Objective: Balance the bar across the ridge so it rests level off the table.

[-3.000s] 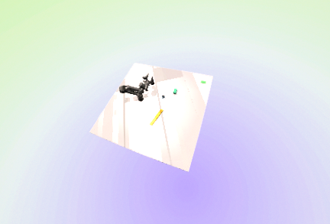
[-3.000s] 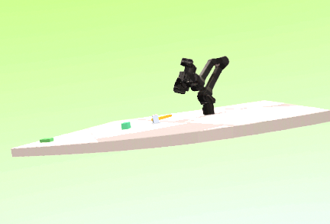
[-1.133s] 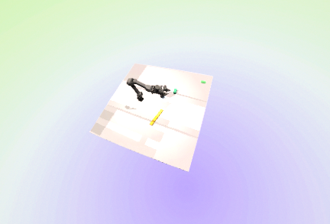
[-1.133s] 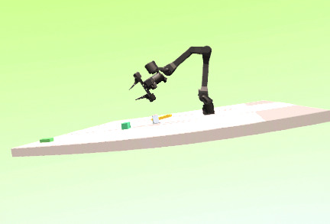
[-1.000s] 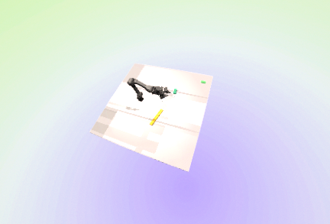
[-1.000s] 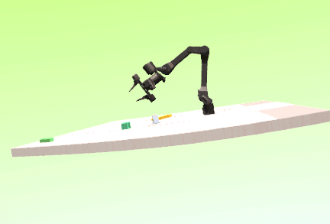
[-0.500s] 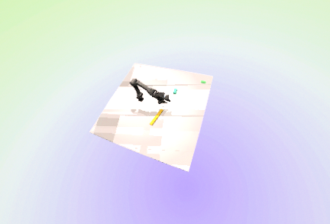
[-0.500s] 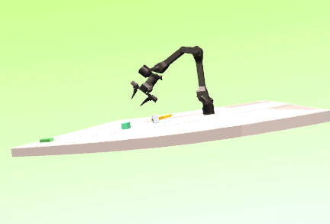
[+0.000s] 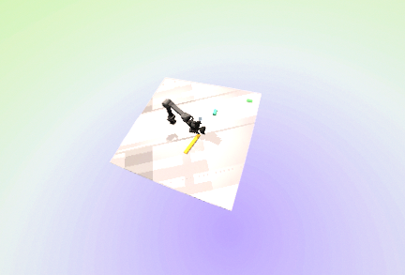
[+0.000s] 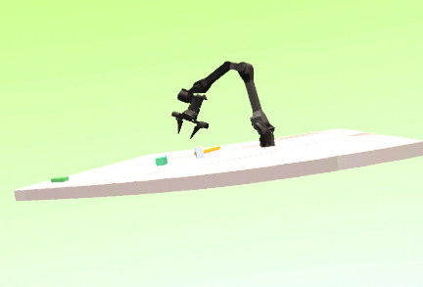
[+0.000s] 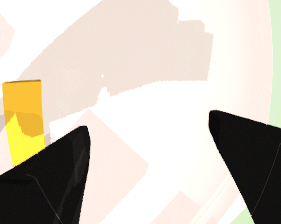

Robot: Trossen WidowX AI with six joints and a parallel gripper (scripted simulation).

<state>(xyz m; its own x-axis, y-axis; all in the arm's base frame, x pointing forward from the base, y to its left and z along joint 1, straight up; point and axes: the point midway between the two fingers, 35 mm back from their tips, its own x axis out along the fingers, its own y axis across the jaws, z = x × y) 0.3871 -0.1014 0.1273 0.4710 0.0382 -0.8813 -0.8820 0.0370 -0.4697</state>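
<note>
The yellow bar is 90 mm to the right of my gripper tip, 90 mm below it and 90 mm behind it. From my gripper tip the other things lie so: flat green block: 600 mm to the left, 340 mm ahead, 90 mm below.
</note>
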